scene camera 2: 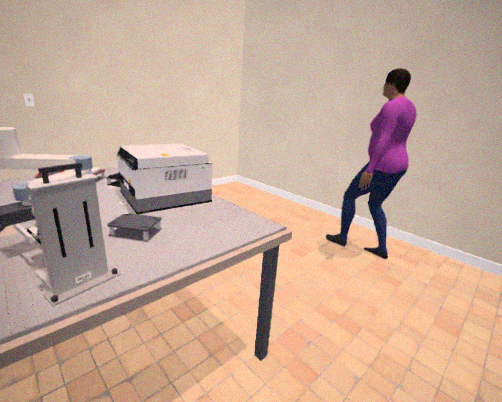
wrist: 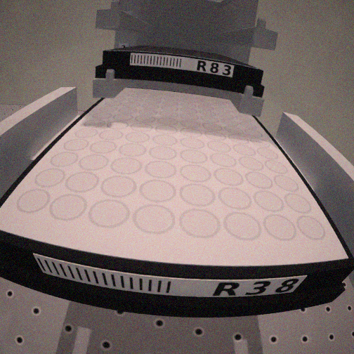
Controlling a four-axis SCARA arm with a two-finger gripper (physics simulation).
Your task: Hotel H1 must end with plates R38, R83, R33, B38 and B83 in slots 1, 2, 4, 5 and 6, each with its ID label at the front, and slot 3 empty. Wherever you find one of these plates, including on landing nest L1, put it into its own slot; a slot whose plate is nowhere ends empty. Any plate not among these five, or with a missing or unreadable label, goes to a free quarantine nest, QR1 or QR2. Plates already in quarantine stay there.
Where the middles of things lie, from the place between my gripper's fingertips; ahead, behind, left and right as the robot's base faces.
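Scene:
As I am now, the instrument (scene camera 2: 147, 183) has my gripper 56 cm short of it and 39 cm to the right of it.

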